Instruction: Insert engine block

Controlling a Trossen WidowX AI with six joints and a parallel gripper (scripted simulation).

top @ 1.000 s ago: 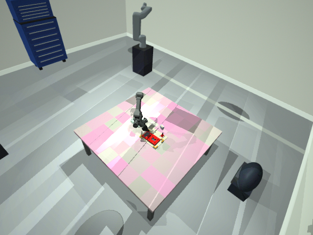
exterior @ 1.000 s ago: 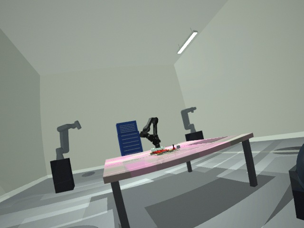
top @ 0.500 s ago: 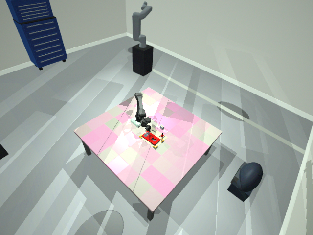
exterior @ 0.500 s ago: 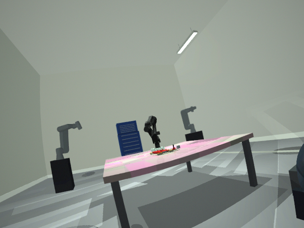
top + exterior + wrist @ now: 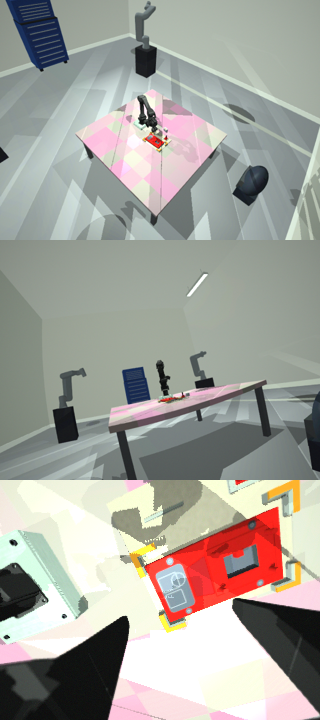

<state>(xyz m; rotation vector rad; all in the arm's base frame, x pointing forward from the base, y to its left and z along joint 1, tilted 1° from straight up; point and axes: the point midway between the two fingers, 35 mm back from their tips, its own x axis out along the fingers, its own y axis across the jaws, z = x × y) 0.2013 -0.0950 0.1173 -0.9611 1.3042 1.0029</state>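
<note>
My gripper tip is now 200 mm to the right of the grey engine block, 110 mm above it and 80 mm short of it.
</note>
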